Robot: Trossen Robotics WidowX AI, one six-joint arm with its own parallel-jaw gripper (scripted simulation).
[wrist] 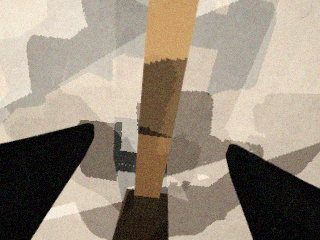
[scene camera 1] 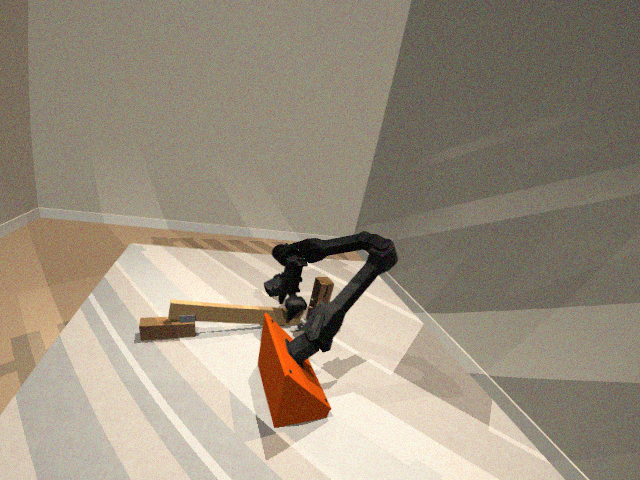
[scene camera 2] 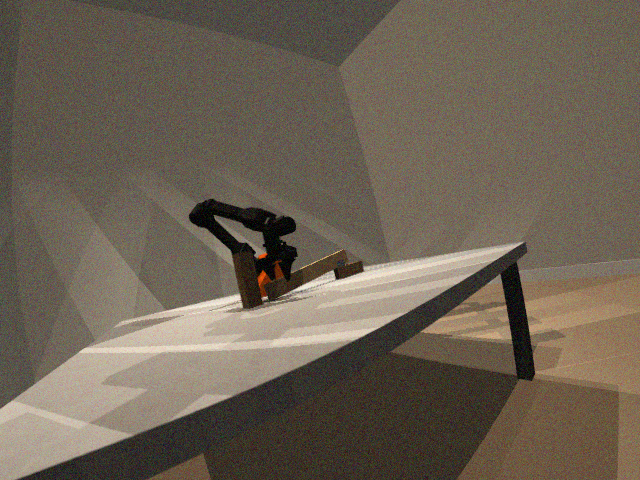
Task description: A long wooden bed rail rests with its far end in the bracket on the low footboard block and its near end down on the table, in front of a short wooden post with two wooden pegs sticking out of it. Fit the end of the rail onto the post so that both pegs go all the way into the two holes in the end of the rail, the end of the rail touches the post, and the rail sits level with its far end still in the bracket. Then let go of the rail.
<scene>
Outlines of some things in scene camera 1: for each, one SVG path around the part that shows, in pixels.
The gripper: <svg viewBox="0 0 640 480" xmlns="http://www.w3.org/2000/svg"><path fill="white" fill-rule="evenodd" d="M281 272L281 274L274 275L272 280L265 281L264 287L270 297L279 295L280 305L284 301L286 302L288 320L291 320L299 311L305 311L307 308L304 298L296 295L296 292L300 293L298 287L303 279L301 276L290 277Z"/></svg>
A long wooden rail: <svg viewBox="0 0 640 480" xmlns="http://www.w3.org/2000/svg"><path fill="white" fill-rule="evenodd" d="M168 319L180 320L179 315L195 315L195 321L264 324L264 314L267 313L278 325L298 325L303 311L299 311L291 320L288 320L287 308L170 300Z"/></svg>
</scene>
